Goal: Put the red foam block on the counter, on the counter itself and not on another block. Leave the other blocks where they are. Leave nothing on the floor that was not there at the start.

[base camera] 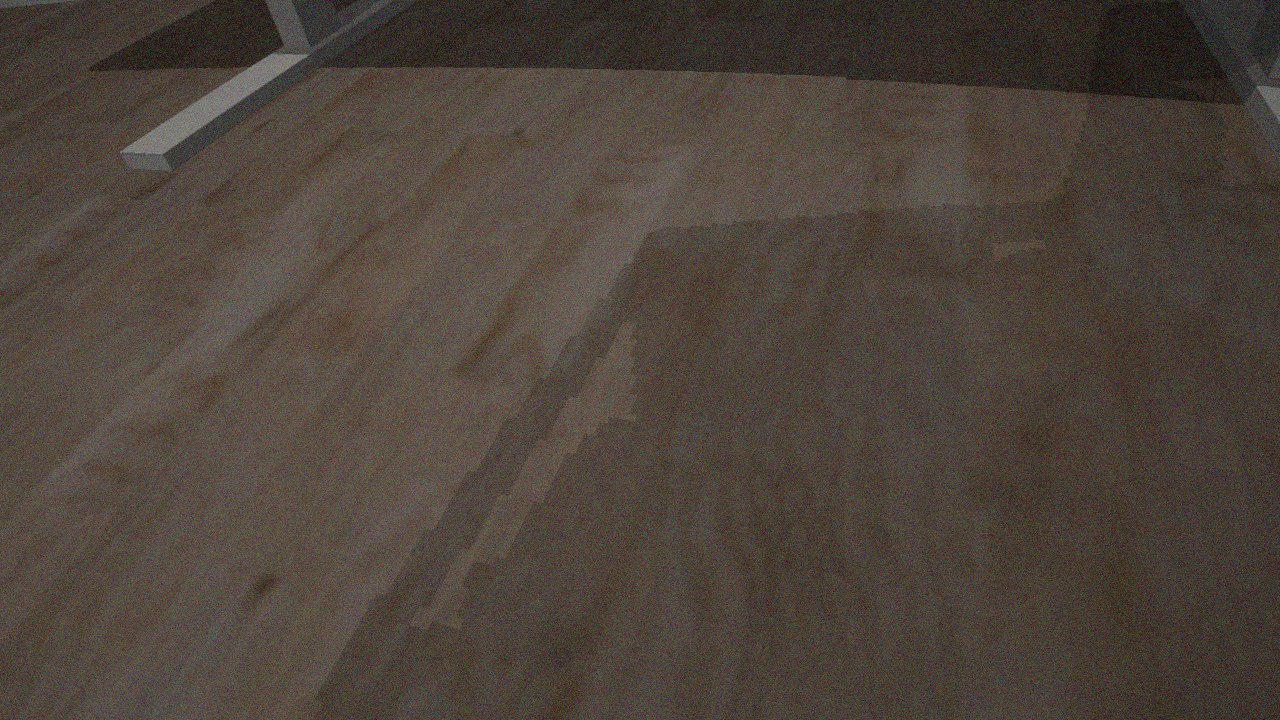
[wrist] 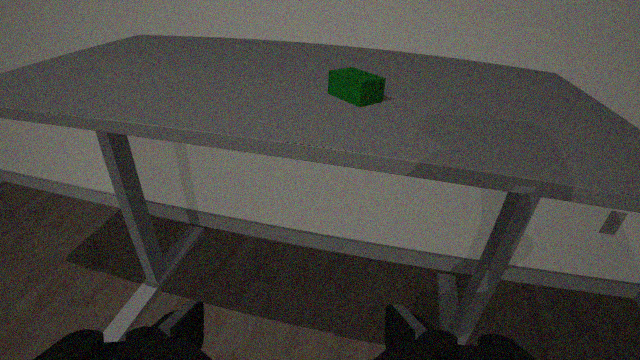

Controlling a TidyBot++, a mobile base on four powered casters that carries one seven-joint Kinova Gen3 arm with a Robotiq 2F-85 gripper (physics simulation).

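Places are measured from the arm's base along level axes (x ahead, y left, z up), in millimetres.
Where they show: gripper, fingertip midpoint: (wrist: 295, 324).
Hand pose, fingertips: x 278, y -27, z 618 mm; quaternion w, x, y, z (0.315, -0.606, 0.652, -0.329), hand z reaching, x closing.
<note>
Each offset is from my fingertips to the top centre of the thing. "pt": to the spot under its first point. Level surfaces: height alone.
The red foam block does not show in either view. A green block {dx +515, dy -132, dz -20 mm} (wrist: 356, 87) lies on the grey top of a table-like counter {dz -65 mm} (wrist: 225, 85) in the wrist view, a little right of the middle. My gripper (wrist: 295, 324) is open, its two dark fingers wide apart at the bottom of the wrist view with nothing between them. It is on the near side of the counter, apart from it and from the green block.
The counter's left foot (base camera: 214, 111) (wrist: 131, 310) reaches toward me over the wooden floor {dz -1015 mm} (base camera: 358, 358). Its right leg {pt dx +486, dy -582, dz -438 mm} (wrist: 505, 240) stands at the right in the wrist view. A pale wall (wrist: 320, 20) rises behind the counter. Shadows lie across the floor.
</note>
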